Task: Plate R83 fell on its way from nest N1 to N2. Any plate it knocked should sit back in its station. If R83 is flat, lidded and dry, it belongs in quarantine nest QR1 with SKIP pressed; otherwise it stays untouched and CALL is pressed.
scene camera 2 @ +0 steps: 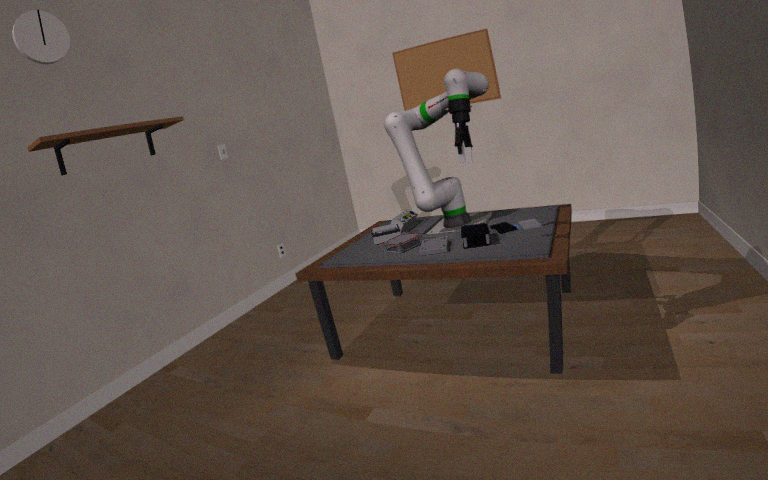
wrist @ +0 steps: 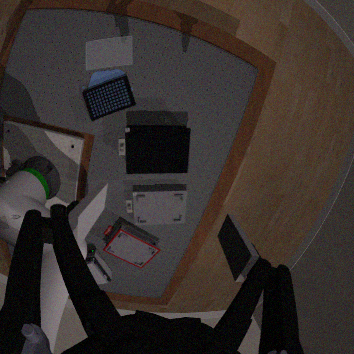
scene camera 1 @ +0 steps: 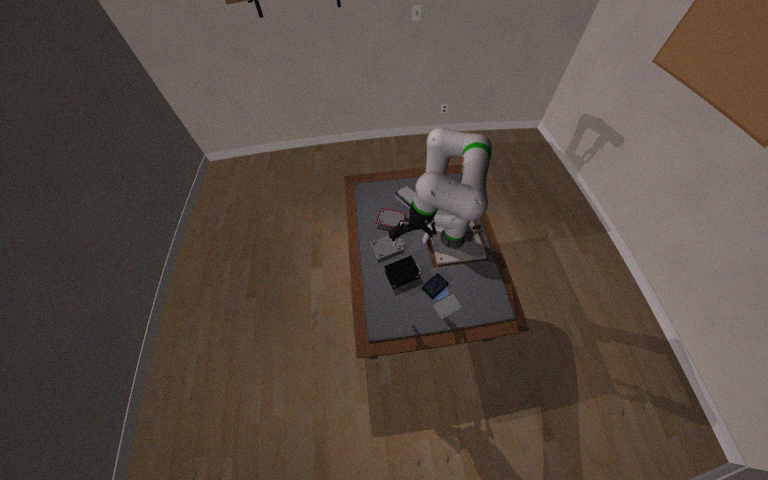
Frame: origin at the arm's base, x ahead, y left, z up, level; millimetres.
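Where they show: gripper, fingertip midpoint: (scene camera 2: 465, 162) (wrist: 165, 211) (scene camera 1: 409, 242); arm's base, link origin: (scene camera 2: 457, 223) (wrist: 40, 177) (scene camera 1: 452, 238).
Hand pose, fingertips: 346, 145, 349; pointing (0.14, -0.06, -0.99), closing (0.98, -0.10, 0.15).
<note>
Each offset is from my fingertips to the centre of the thing, as dx, dy, dz. "pt": to the spot under its first point.
My gripper (scene camera 1: 411, 239) (scene camera 2: 464, 154) (wrist: 165, 211) is open and empty, high above the table. A dark many-welled plate @(-134, +110, -342) (scene camera 1: 434, 286) (scene camera 2: 504, 227) (wrist: 109, 97) lies askew, overlapping a blue patch @(pt -151, +166, -347) (scene camera 1: 441, 294) (wrist: 107, 76); no lid shows on it, and its lettering is unreadable. A pale flat rectangle @(pt -156, +238, -342) (scene camera 1: 447, 306) (scene camera 2: 530, 224) (wrist: 109, 52) lies beyond the patch. A black block @(+16, -6, -318) (scene camera 1: 402, 271) (scene camera 2: 475, 234) (wrist: 157, 150) covers one tagged station. The neighbouring grey nest @(+53, -192, -335) (scene camera 1: 387, 247) (scene camera 2: 434, 245) (wrist: 160, 206) and red-outlined nest @(-24, -361, -326) (scene camera 1: 391, 217) (scene camera 2: 402, 242) (wrist: 131, 248) look empty. Button labels are unreadable.
A box with coloured buttons @(pt -400, -427, -283) (scene camera 2: 407, 215) stands near the far left table end in scene camera 2. A pale tray @(pt -152, -484, -280) (scene camera 1: 405, 195) (scene camera 2: 386, 230) is beside it, partly hidden by a finger in the wrist view. The arm stands on a white base board (scene camera 1: 461, 254) (wrist: 67, 140).
</note>
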